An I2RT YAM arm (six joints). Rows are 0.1 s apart.
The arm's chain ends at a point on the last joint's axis. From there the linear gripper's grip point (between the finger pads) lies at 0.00 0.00 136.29 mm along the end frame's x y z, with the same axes.
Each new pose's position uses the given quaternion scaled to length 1; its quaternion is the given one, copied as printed.
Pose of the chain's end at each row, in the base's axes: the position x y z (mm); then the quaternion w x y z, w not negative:
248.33 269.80 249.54 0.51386 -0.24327 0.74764 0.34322
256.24 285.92 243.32 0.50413 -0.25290 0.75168 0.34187
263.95 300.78 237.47 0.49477 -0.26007 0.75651 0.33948
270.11 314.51 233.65 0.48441 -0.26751 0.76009 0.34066
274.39 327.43 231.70 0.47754 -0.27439 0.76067 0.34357
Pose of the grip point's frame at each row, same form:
330.29 373.82 217.34 0.51386 -0.24327 0.74764 0.34322
335.97 390.72 208.16 0.50413 -0.25290 0.75168 0.34187
341.91 405.86 199.32 0.49477 -0.26007 0.75651 0.33948
345.63 420.41 192.95 0.48441 -0.26751 0.76009 0.34066
347.71 434.38 189.75 0.47754 -0.27439 0.76067 0.34357

